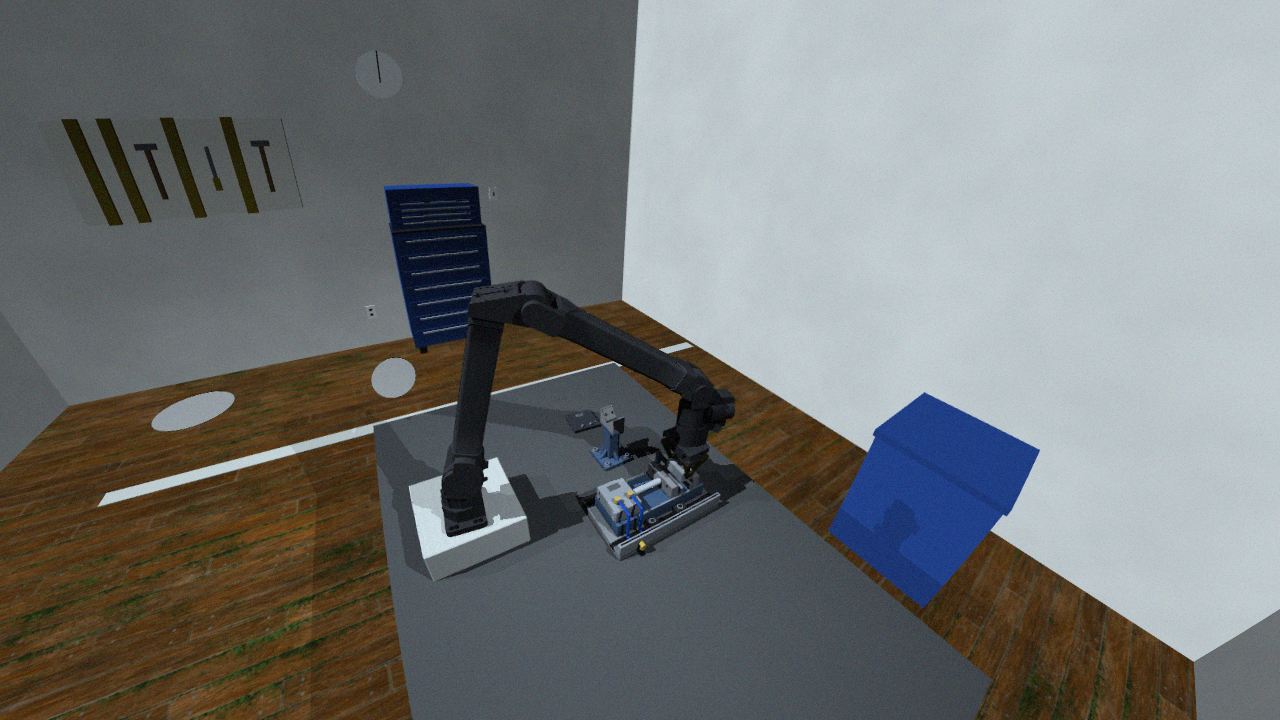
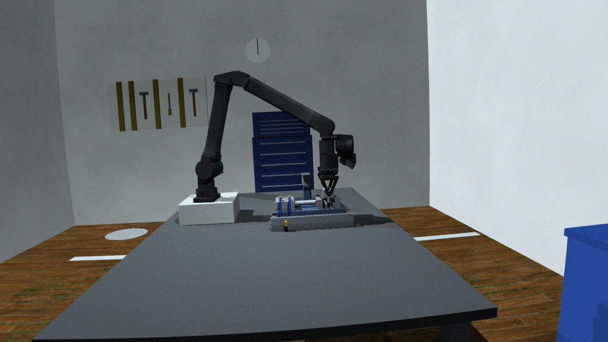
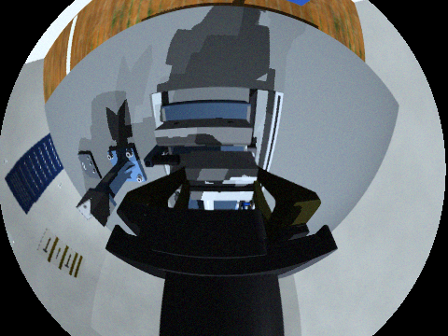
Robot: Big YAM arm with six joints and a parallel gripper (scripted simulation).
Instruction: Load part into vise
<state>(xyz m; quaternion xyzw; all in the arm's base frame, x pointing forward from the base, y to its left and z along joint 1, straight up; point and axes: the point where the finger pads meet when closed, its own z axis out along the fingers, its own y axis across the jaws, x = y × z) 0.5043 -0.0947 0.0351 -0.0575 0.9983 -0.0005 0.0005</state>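
Right now my hand is 7 cm past the vise, 1 cm to the right of it and 8 cm above it. Also, from my hand: air cylinder 17 cm behind, 4 cm below; part right at my hand.
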